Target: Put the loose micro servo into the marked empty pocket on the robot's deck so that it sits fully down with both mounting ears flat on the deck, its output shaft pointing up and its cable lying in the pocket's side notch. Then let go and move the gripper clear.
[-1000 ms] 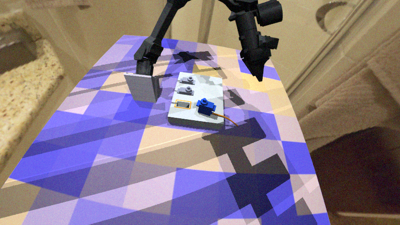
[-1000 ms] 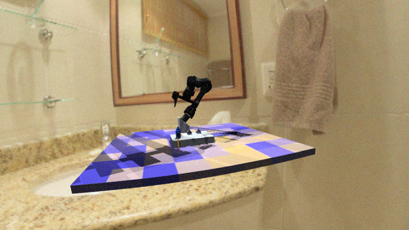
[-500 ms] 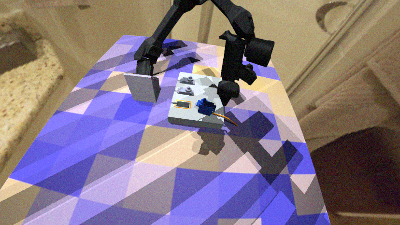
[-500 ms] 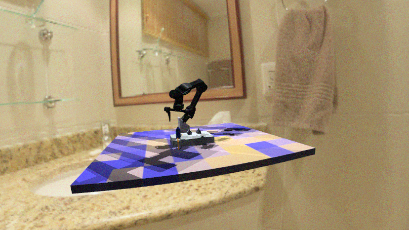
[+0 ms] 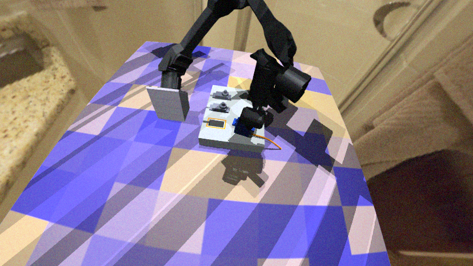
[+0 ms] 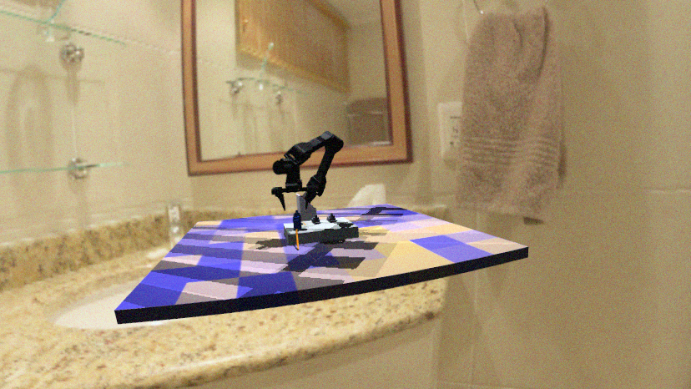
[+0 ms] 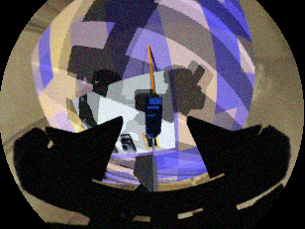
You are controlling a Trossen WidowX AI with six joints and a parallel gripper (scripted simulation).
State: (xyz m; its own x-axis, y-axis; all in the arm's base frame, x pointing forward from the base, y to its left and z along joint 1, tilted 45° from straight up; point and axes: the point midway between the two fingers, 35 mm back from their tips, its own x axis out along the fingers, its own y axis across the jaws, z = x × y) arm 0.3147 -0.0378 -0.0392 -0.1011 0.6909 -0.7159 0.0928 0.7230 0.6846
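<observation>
My gripper tip is 110 mm above the white deck, 100 mm to the right of it and 20 mm past it.
</observation>
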